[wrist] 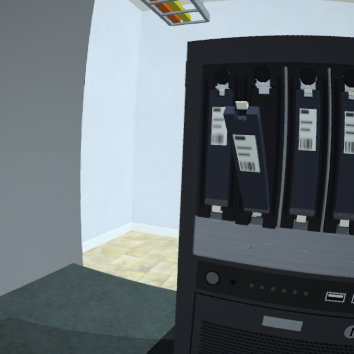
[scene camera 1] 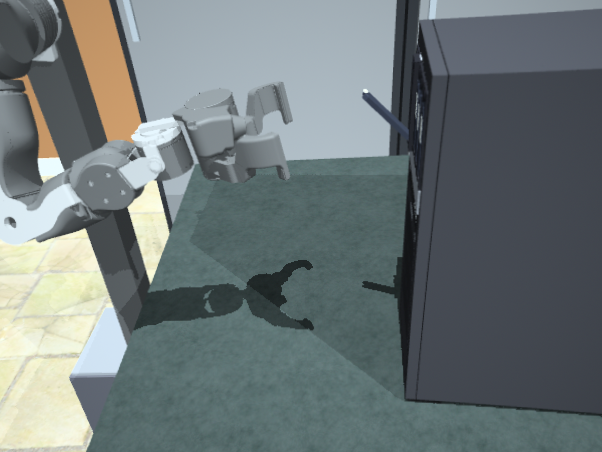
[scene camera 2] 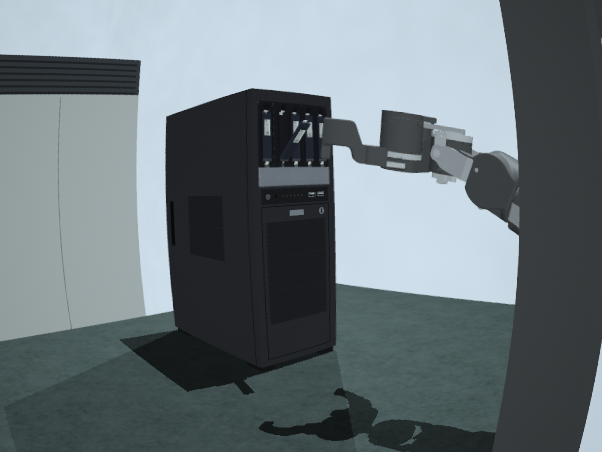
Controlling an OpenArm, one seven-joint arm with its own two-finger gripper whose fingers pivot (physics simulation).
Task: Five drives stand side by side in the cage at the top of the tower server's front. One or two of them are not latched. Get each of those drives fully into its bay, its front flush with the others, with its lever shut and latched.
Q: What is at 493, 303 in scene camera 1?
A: A tower server.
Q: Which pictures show my gripper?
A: Scene camera 1 and scene camera 2 only.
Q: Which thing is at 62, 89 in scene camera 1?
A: A dark post.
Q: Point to a dark post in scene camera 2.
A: At 545, 394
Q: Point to a tower server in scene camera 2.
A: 253, 269
